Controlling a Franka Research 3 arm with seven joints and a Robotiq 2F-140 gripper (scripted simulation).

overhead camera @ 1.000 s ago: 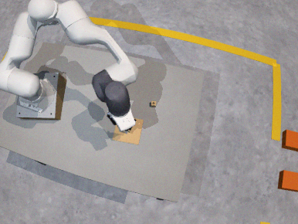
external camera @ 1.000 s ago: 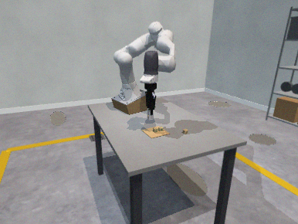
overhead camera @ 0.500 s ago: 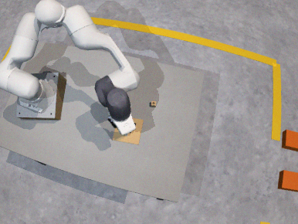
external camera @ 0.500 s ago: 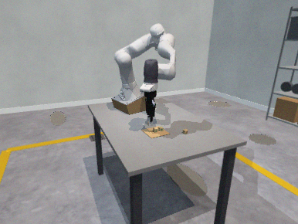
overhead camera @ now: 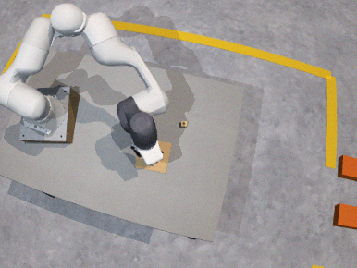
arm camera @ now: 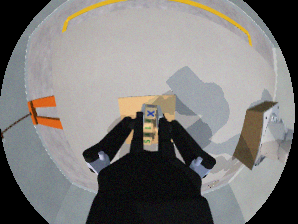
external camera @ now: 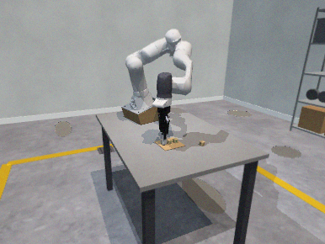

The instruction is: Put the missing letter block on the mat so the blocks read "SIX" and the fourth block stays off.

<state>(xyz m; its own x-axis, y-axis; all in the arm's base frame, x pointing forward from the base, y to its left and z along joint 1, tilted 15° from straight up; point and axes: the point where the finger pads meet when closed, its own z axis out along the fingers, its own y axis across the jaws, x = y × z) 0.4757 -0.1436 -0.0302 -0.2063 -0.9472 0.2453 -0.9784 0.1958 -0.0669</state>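
Right now my hand is 1 cm short of the tan mat, 4 cm to the right of it and 4 cm above it. The rest, counted from my hand: block (13 cm ahead, 20 cm to the left, 3 cm below).
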